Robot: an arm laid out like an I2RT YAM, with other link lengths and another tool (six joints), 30 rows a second.
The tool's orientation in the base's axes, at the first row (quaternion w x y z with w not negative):
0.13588 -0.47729 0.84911 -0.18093
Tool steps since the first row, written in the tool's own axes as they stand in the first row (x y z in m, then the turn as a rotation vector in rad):
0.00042 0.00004 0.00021 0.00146 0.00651 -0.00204
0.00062 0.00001 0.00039 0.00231 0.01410 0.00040
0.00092 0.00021 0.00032 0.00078 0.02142 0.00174
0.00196 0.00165 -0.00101 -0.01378 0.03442 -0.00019
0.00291 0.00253 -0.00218 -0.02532 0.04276 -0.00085
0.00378 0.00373 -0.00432 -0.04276 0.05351 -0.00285
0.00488 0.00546 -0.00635 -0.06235 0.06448 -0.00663
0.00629 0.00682 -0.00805 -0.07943 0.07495 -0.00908
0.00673 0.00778 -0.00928 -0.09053 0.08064 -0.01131
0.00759 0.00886 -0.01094 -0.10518 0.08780 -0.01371
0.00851 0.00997 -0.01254 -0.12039 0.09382 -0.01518
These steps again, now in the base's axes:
-0.00016 -0.00038 -0.00023 -0.00652 0.00222 -0.00110
-0.00016 -0.00060 -0.00039 -0.01175 0.00470 -0.00665
-0.00050 -0.00075 -0.00043 -0.01600 0.00928 -0.01097
-0.00266 -0.00072 0.00007 -0.01929 0.02836 -0.01407
-0.00428 -0.00090 0.00068 -0.02005 0.04240 -0.01645
-0.00650 -0.00070 0.00203 -0.02019 0.06289 -0.01834
-0.00920 -0.00045 0.00303 -0.02013 0.08566 -0.01861
-0.01163 -0.00071 0.00388 -0.02042 0.10579 -0.01999
-0.01308 -0.00041 0.00454 -0.02002 0.11846 -0.01983
-0.01501 -0.00034 0.00551 -0.01901 0.13491 -0.01995
-0.01697 -0.00031 0.00641 -0.01646 0.15113 -0.02038

